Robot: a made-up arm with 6 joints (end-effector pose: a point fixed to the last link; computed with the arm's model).
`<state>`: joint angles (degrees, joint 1 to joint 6).
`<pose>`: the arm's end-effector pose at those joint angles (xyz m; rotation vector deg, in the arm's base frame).
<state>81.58 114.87 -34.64 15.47 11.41 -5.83</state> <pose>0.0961 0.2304 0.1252 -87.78 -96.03 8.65</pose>
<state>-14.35 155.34 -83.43 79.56 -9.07 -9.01</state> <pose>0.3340 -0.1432 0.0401 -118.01 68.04 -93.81</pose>
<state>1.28 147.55 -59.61 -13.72 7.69 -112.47</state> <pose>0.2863 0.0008 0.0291 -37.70 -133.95 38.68</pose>
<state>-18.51 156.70 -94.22 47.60 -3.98 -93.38</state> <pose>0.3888 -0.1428 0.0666 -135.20 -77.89 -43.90</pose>
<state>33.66 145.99 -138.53 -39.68 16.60 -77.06</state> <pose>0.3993 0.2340 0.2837 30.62 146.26 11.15</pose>
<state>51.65 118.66 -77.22 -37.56 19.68 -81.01</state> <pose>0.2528 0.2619 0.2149 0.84 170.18 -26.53</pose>
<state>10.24 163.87 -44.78 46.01 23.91 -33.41</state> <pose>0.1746 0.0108 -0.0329 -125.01 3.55 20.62</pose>
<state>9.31 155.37 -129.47 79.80 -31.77 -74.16</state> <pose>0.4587 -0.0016 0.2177 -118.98 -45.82 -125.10</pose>
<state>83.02 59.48 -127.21 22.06 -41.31 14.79</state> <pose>0.0790 -0.1016 0.5784 59.91 20.91 -86.66</pose>
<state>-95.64 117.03 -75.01 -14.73 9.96 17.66</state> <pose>-0.0381 -0.3571 0.2447 115.56 -64.91 82.84</pose>
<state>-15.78 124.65 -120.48 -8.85 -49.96 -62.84</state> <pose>0.3517 -0.0881 0.4363 42.49 78.95 69.28</pose>
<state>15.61 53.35 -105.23 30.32 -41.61 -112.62</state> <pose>-0.0007 -0.0415 0.5818 25.46 35.86 88.71</pose>
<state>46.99 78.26 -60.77 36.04 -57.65 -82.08</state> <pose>0.2015 0.1145 0.4430 47.02 96.49 121.03</pose>
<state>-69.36 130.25 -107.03 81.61 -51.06 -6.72</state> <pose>0.0622 -0.3559 0.2947 16.10 -56.05 101.26</pose>
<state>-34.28 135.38 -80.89 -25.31 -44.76 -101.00</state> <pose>0.3487 -0.1924 0.2011 75.30 119.79 0.87</pose>
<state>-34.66 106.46 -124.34 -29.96 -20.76 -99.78</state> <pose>0.2702 -0.1501 0.5070 54.20 72.99 -11.13</pose>
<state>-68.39 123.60 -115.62 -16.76 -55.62 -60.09</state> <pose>0.1626 -0.3021 0.4260 65.41 55.72 25.39</pose>
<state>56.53 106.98 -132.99 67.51 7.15 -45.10</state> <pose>0.2132 0.2171 0.5278 -11.65 -52.17 -91.81</pose>
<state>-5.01 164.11 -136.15 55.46 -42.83 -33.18</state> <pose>0.4378 -0.1137 0.2063 90.23 15.99 141.77</pose>
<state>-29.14 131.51 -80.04 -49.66 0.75 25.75</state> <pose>0.3608 -0.1978 0.1878 -143.51 -44.63 -73.68</pose>
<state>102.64 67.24 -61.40 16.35 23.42 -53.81</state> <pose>-0.0091 0.2093 0.4062 15.05 -122.79 -30.88</pose>
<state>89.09 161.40 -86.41 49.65 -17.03 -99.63</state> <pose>0.0670 0.3539 0.0262 -19.27 -154.64 -0.75</pose>
